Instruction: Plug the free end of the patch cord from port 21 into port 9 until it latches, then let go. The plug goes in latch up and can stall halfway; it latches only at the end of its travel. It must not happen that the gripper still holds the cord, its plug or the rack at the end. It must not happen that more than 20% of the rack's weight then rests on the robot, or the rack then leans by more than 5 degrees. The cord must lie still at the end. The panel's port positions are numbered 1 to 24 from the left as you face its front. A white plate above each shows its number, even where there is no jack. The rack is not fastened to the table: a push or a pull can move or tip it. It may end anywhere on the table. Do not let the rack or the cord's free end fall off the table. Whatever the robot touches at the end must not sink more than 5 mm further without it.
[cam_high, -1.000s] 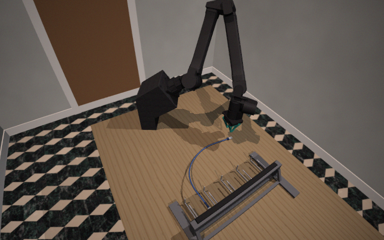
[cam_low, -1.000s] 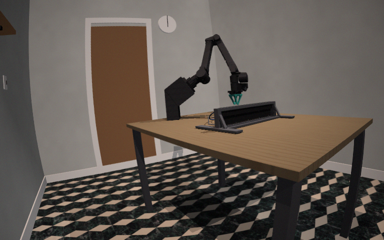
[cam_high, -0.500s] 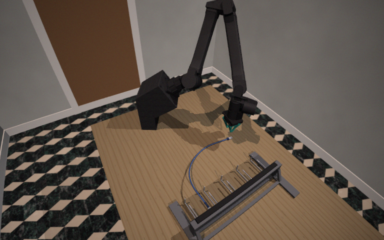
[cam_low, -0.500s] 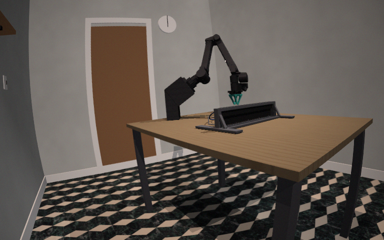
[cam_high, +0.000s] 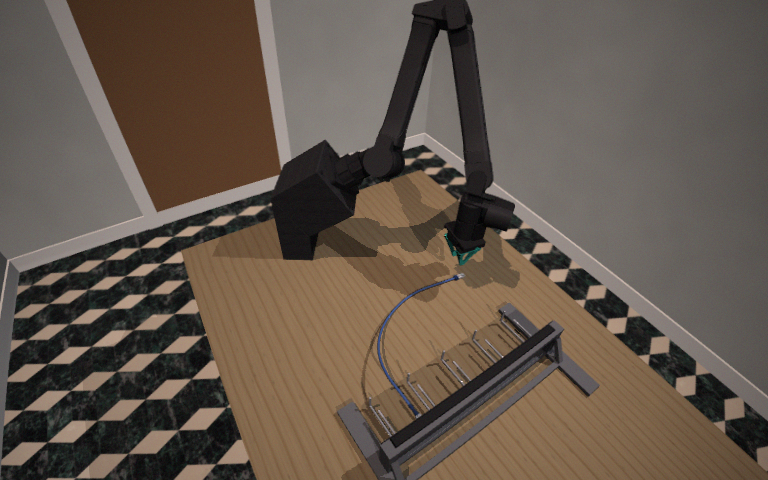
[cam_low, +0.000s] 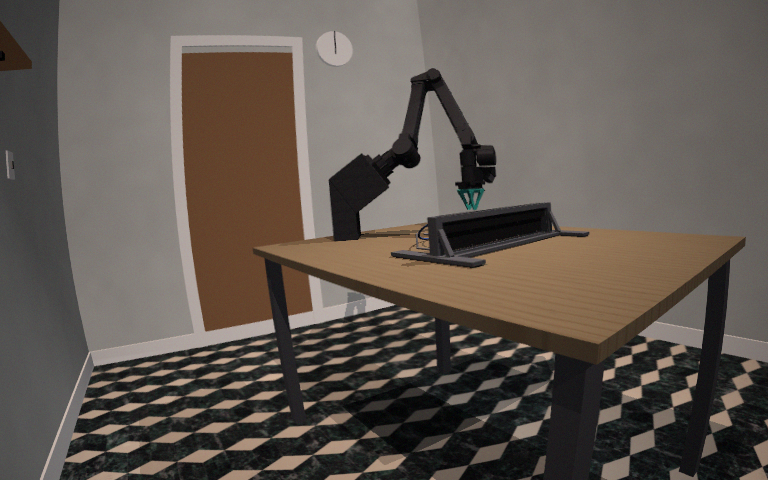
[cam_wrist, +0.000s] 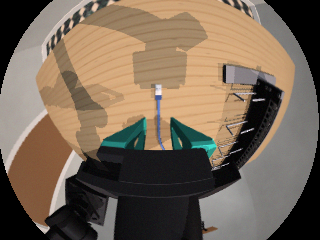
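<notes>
The plug lies 2 cm to the left of my hand and 8 cm below it.
</notes>
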